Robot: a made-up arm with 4 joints.
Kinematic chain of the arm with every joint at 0, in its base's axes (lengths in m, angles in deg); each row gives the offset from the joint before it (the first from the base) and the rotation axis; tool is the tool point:
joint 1: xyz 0 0 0.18 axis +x
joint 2: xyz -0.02 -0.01 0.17 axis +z
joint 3: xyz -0.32 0 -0.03 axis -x
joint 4: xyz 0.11 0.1 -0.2 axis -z
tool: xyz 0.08 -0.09 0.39
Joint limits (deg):
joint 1: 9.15..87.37
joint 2: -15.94..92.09
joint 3: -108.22..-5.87
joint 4: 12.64..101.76
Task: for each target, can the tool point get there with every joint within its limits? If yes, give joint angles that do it. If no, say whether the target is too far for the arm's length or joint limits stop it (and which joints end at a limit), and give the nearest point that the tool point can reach.
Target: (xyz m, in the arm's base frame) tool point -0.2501 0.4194 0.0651
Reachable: no: joint limits stop it (at a limit: joint 1, joint 2, joint 3) | nearest point -0.2673 -0.0667 0.0625 | short by 0.486 m
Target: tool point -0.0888 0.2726 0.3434
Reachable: no: joint limits stop it (at a limit: joint 1, joint 2, joint 3, joint 4) | nearest point -0.1726 -0.0445 0.5055 | short by 0.366 m
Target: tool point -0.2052 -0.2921 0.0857
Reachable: yes | joints 58.22 11.70 -66.33 49.64
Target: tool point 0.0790 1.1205 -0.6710
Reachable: no: too far | nearest point 0.0183 -0.0827 -0.1316 | short by 1.320 m
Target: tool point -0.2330 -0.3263 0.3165
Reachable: yes | joints 15.82 20.98 -69.32 86.12
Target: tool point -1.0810 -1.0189 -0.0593
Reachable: no: too far | nearest point -0.3243 -0.3379 0.1063 | short by 1.031 m
